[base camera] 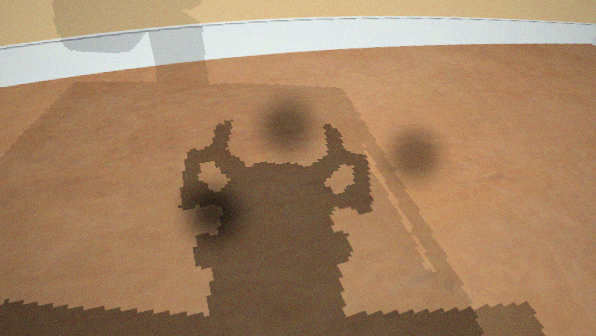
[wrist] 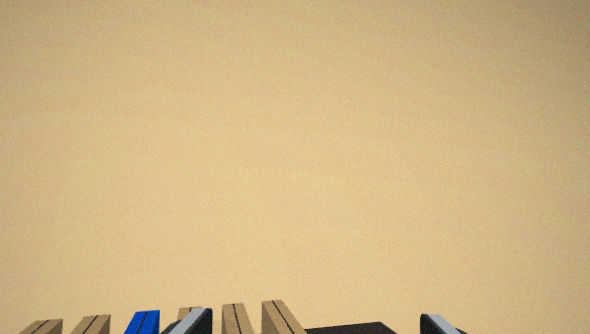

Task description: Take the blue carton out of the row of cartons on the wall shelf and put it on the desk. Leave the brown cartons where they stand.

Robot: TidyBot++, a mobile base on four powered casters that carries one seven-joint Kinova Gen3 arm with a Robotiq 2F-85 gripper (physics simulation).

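Frame: origin at the arm's base, x ahead, y left, z up, level; metres.
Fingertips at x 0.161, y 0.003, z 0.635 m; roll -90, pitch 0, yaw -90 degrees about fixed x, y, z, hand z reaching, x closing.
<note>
A point is followed by its place in that frame.
The blue carton (wrist: 145,322) @(x 0.763, y 0.348, z 0.422 m) shows at the bottom edge of the wrist view, left of centre, in the row between brown cartons. Brown cartons (wrist: 46,326) @(x 0.739, y 0.538, z 0.422 m) (wrist: 92,324) @(x 0.750, y 0.451, z 0.422 m) stand left of it and more brown cartons (wrist: 188,312) @(x 0.826, y 0.279, z 0.422 m) (wrist: 235,316) @(x 0.804, y 0.168, z 0.422 m) (wrist: 280,315) @(x 0.815, y 0.070, z 0.422 m) right of it. The lower parts of the row are cut off by the frame. A piece of the dark wall shelf (wrist: 352,328) @(x 0.967, y -0.106, z 0.342 m) shows right of the row. My gripper (wrist: 316,321) @(x 0.161, y 0.003, z 0.635 m) is open and empty. Its left finger partly covers the brown carton just right of the blue one. The desk does not show in either view.
The plain tan wall (wrist: 300,150) @(x 0.952, y 0.030, z 0.806 m) (base camera: 375,7) @(x 1.047, y -0.265, z -0.283 m) rises behind the row. In the base camera view a white skirting board (base camera: 350,32) @(x 1.011, y -0.198, z -0.349 m) runs along the wall's foot above the brown floor (base camera: 500,125) @(x 0.642, y -0.479, z -0.397 m). Shadows of the arm and open gripper lie on the floor, with three dark blurred spots.
</note>
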